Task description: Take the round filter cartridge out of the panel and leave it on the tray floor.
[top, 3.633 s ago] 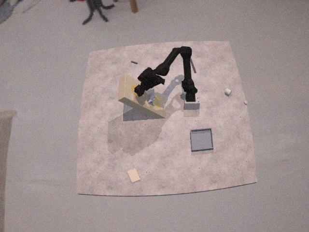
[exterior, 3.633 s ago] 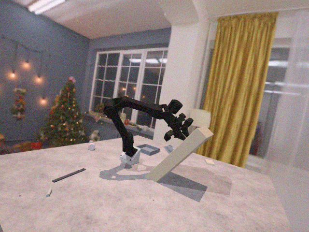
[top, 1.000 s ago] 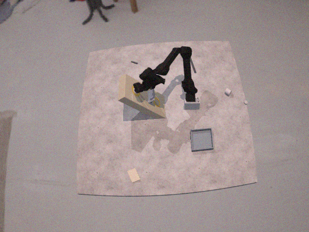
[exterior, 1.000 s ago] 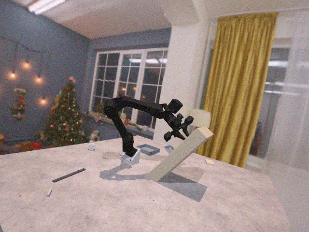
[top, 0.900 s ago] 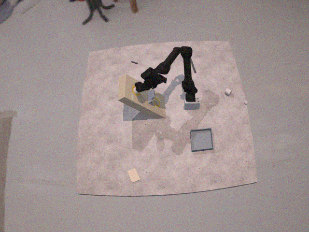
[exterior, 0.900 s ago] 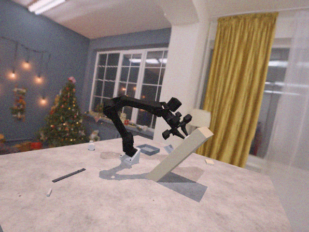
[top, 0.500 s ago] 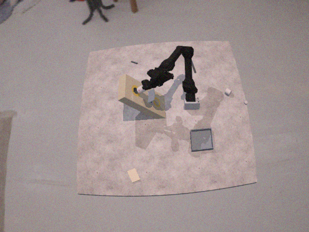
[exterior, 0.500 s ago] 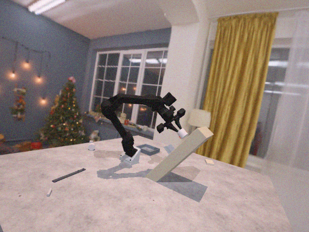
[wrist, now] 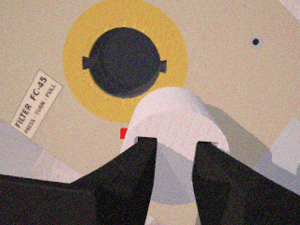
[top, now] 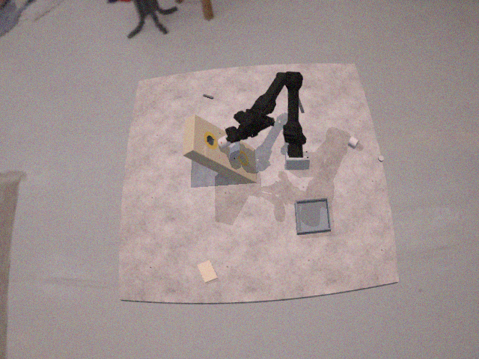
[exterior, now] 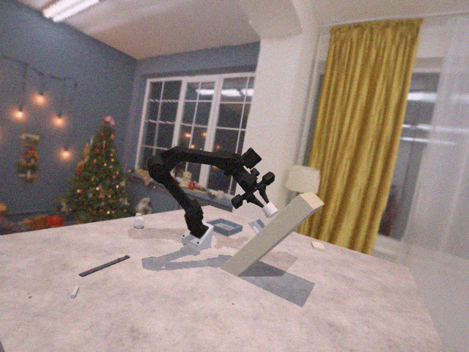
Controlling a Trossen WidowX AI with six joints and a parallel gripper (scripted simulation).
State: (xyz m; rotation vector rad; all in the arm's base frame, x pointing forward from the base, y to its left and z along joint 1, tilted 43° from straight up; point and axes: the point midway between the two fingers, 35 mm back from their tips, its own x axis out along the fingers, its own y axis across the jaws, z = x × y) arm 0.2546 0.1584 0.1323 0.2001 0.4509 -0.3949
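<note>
My gripper tip is now 1 cm short of the round filter cartridge and 1 cm above it. Also, from my gripper tip: service panel 8 cm below, 4 cm ahead; grey tray 37 cm behind, 25 cm to the left, 23 cm below.
</note>
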